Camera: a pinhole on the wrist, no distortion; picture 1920 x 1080 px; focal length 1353.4 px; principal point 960.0 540.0 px. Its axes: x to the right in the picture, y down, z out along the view. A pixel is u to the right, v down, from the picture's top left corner.
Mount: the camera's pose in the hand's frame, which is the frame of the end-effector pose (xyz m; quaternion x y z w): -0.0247 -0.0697 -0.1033 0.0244 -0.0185 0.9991 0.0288
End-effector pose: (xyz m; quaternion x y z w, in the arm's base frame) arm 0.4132 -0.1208 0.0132 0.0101 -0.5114 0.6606 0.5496
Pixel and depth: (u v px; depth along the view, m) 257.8 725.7 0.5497
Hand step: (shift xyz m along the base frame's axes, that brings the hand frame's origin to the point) -0.2124 -0.1159 0.4873
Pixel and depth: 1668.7 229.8 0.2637
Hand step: -0.0262 -0.2222 0.0041
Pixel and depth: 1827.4 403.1 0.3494
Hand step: -0.0249 -0.3456 0.0144
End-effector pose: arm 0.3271 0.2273 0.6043 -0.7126 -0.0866 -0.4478 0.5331
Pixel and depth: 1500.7 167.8 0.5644
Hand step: 0.1814 0.4431 -0.2226
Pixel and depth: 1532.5 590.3 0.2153
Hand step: -0.0470 0.1681 -0.0257
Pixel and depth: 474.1 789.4 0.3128
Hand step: 0.0801 0.1942 0.1654
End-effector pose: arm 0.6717 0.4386 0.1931 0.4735 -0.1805 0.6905 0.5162
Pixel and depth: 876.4 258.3 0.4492
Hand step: 0.1575 -0.2419 0.1950
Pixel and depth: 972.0 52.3 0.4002
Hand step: 0.0888 -0.2466 0.1602
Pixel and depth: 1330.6 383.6 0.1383
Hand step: 0.0687 -0.0343 -0.0417
